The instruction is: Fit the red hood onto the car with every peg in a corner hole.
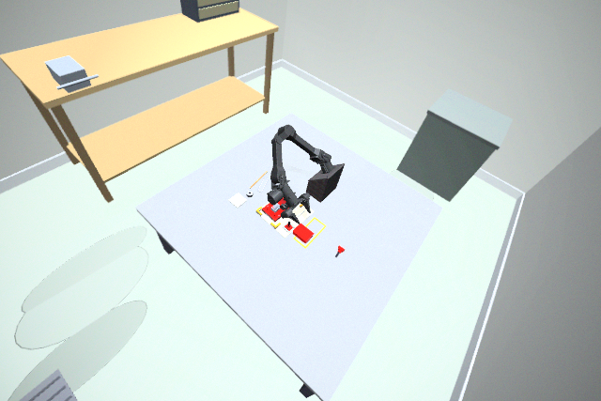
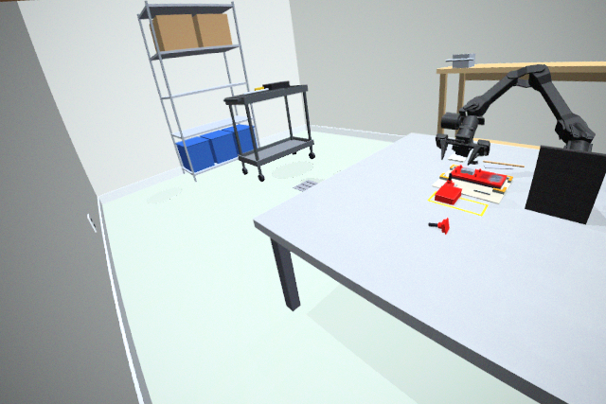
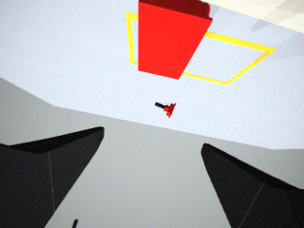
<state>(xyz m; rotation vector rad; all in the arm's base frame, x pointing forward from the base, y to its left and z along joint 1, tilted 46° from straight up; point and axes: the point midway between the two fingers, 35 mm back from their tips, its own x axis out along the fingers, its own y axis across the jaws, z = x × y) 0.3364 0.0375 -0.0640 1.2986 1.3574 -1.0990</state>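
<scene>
Right now the red hood is 120 mm below my gripper tip and 10 mm to the left of it. From my gripper tip the other things lie so: wheel 380 mm to the right, 130 mm below, 20 mm ahead; then grey engine block 190 mm to the right, 110 mm below; then grey holder 100 mm below, 70 mm to the right, 30 mm ahead.
</scene>
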